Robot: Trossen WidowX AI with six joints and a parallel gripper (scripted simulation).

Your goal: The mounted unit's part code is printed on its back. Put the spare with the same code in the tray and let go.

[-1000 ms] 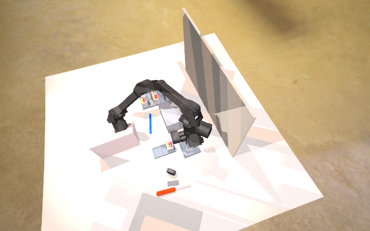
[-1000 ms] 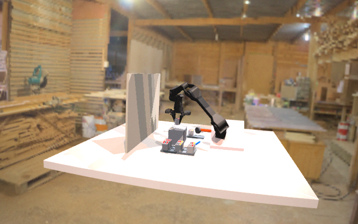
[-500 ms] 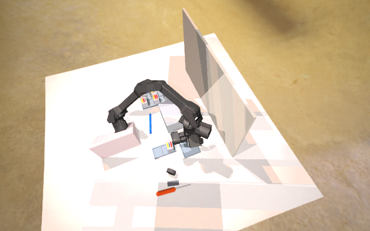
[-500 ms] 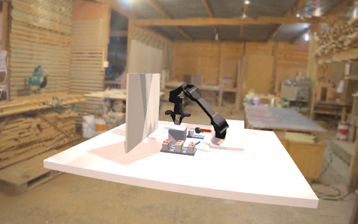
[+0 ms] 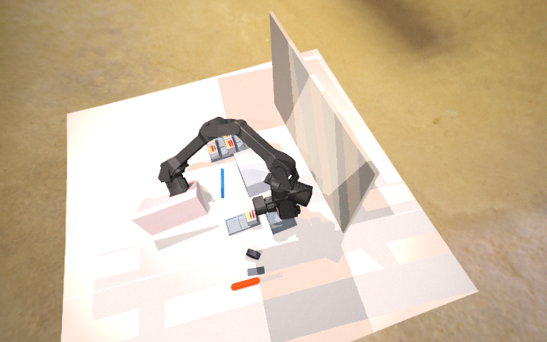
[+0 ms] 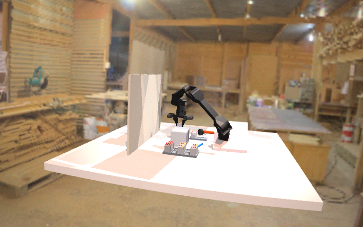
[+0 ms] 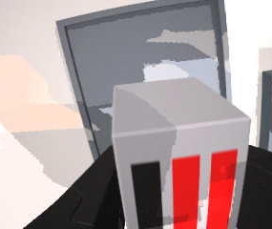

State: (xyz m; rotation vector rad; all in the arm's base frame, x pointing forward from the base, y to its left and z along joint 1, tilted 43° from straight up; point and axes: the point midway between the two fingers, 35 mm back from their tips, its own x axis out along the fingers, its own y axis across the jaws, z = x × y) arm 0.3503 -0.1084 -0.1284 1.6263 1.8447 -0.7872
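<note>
Right now my gripper tip is 60 mm above the dark grey tray and 10 mm past it. Round my gripper tip: black puck 140 mm behind, 120 mm to the right, 40 mm below; white block 200 mm to the left, 60 mm behind, 20 mm below; grey base 150 mm behind, 60 mm below, 10 mm to the left.
</note>
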